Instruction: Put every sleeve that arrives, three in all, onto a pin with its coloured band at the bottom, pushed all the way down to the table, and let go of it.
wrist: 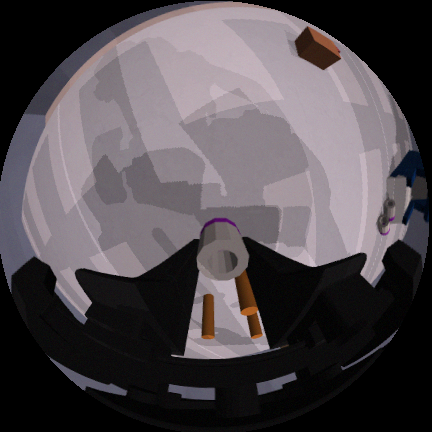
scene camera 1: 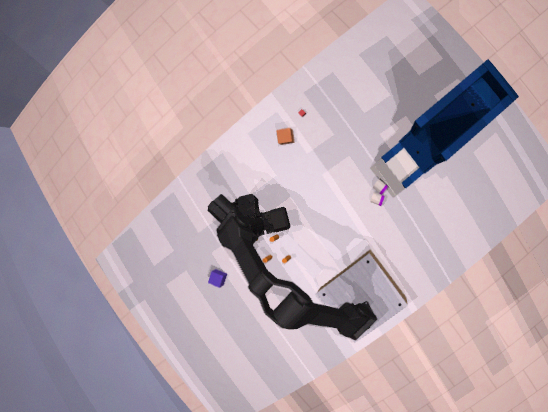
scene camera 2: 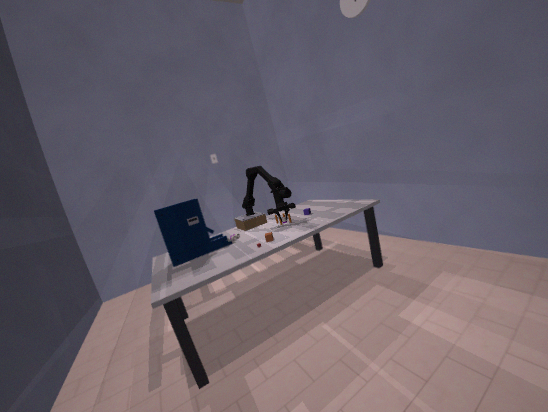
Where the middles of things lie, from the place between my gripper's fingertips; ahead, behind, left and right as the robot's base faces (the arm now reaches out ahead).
I see the orange block (wrist: 307, 50) 190 mm ahead of my hand, 180 mm to the right of it and 10 mm below it.
